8 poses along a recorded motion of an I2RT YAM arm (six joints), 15 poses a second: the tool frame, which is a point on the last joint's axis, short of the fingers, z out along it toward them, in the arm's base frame.
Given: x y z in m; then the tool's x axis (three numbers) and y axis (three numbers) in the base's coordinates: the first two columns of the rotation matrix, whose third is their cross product.
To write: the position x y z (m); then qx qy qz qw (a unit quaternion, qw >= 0). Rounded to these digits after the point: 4 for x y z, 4 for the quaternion.
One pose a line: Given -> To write
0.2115 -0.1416 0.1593 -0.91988 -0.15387 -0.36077 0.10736 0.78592 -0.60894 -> 0.2115 -0.1416 0.1593 -0.0126 0.9236 -0.3269 0.1998
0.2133 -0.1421 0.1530 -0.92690 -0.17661 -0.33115 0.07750 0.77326 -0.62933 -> 0.2133 -0.1421 0.1530 -0.0269 0.9224 -0.3356 0.1893
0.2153 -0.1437 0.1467 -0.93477 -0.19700 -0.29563 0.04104 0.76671 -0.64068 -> 0.2153 -0.1437 0.1467 -0.0422 0.9233 -0.3389 0.1756
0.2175 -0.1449 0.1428 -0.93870 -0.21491 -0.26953 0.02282 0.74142 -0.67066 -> 0.2175 -0.1449 0.1428 -0.0523 0.9180 -0.3557 0.1671
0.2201 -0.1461 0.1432 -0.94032 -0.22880 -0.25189 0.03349 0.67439 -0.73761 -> 0.2201 -0.1461 0.1432 -0.0542 0.9002 -0.3998 0.1640
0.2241 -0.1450 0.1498 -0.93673 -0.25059 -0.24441 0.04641 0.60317 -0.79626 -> 0.2241 -0.1450 0.1498 -0.0580 0.8794 -0.4416 0.1681
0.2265 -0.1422 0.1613 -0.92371 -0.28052 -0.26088 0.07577 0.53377 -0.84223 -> 0.2265 -0.1422 0.1613 -0.0598 0.8558 -0.4791 0.1859
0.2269 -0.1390 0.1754 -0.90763 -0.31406 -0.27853 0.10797 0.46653 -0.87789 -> 0.2269 -0.1390 0.1754 -0.0620 0.8312 -0.5127 0.2058
